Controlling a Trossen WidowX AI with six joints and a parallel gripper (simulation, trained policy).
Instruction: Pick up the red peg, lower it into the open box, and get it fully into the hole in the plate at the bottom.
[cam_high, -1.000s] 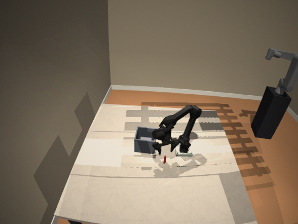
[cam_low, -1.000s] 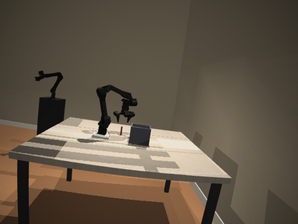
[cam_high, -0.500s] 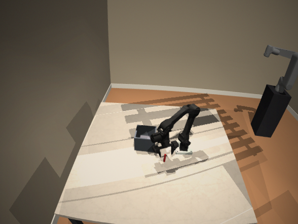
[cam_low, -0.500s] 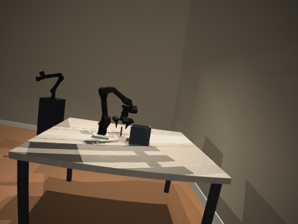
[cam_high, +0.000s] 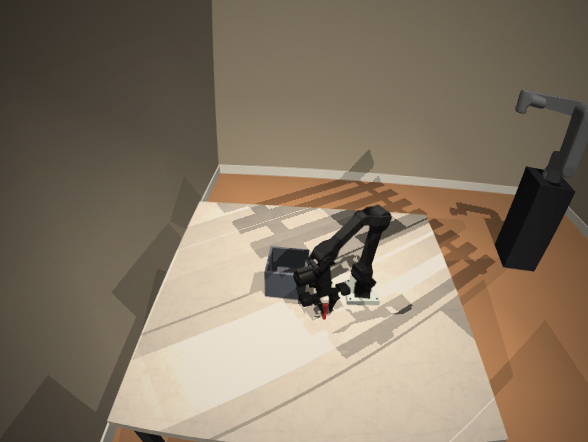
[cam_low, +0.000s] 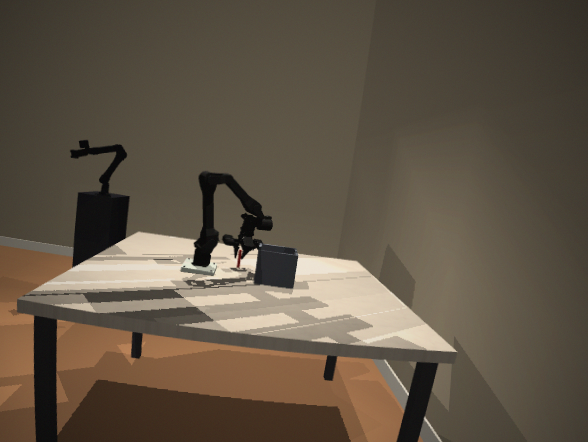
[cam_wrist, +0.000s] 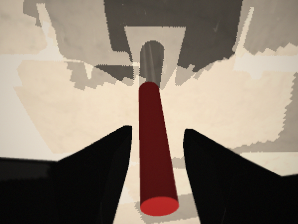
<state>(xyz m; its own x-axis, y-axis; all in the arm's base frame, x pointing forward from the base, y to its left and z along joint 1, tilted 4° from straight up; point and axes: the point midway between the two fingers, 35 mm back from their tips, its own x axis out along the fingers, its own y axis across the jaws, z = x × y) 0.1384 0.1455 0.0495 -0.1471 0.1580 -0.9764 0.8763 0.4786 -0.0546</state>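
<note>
The grey plate is 180 mm ahead of my gripper tip, 150 mm to the right of it and 10 mm above it. The rest, counted from my gripper tip: red peg (right at my gripper tip).
</note>
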